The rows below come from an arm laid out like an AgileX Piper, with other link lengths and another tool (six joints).
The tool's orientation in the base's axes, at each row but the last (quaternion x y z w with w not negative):
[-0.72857 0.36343 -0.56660 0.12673]
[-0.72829 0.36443 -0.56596 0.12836]
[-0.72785 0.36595 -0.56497 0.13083]
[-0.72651 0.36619 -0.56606 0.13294]
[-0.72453 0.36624 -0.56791 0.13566]
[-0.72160 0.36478 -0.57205 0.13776]
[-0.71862 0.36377 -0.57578 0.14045]
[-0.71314 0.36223 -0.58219 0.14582]
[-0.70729 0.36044 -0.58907 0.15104]
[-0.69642 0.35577 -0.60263 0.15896]
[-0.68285 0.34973 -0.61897 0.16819]
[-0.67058 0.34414 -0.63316 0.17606]
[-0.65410 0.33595 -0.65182 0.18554]
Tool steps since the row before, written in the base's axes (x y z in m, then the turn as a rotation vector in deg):
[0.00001 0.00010 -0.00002 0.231 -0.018 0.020]
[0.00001 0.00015 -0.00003 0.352 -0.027 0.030]
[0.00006 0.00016 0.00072 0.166 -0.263 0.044]
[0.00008 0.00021 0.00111 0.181 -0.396 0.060]
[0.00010 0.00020 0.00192 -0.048 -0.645 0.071]
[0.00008 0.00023 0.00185 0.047 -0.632 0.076]
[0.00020 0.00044 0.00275 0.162 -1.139 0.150]
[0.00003 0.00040 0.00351 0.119 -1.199 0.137]
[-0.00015 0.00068 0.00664 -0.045 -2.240 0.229]
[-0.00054 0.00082 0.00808 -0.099 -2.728 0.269]
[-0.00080 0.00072 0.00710 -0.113 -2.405 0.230]
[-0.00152 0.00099 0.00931 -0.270 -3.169 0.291]
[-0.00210 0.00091 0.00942 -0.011 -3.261 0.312]
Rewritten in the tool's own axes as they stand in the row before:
[-0.00008 -0.00006 -0.00001 0.048 -0.088 0.210]
[-0.00012 -0.00009 -0.00001 0.073 -0.135 0.319]
[0.00042 -0.00057 -0.00022 0.227 0.093 0.197]
[0.00067 -0.00085 -0.00033 0.330 0.170 0.235]
[0.00126 -0.00135 -0.00056 0.489 0.423 0.075]
[0.00119 -0.00133 -0.00055 0.491 0.376 0.158]
[0.00171 -0.00209 -0.00073 0.900 0.641 0.353]
[0.00227 -0.00250 -0.00104 0.929 0.706 0.329]
[0.00434 -0.00466 -0.00201 1.705 1.425 0.371]
[0.00529 -0.00566 -0.00249 2.068 1.755 0.411]
[0.00468 -0.00499 -0.00217 1.818 1.559 0.339]
[0.00616 -0.00659 -0.00294 2.391 2.091 0.331]
[0.00640 -0.00664 -0.00300 2.450 2.090 0.601]

